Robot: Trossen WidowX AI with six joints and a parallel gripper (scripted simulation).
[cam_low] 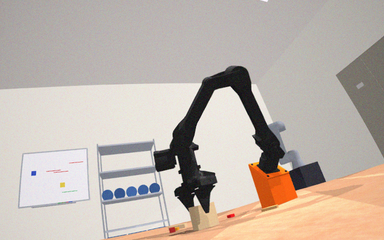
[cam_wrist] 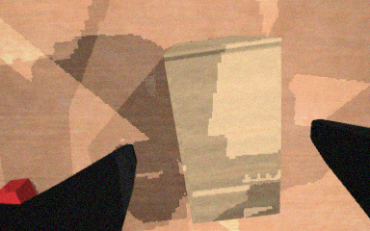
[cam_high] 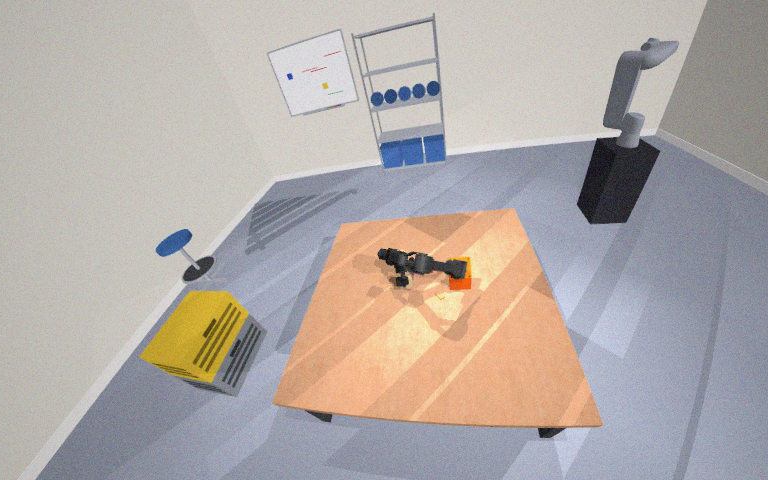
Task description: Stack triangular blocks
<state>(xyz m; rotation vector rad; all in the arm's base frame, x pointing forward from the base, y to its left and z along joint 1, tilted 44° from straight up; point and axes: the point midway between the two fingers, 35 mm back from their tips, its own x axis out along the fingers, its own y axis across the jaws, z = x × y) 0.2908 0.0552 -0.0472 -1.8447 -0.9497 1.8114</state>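
The pale block lies 10 mm ahead of my gripper tip and 10 mm above it. From my gripper tip the other things lie so: thin tan slab 190 mm behind, 70 mm to the left, 40 mm below; then flat red piece 140 mm behind, 100 mm to the right, 40 mm below; then small red cube 140 mm to the right, 70 mm ahead, 30 mm below.
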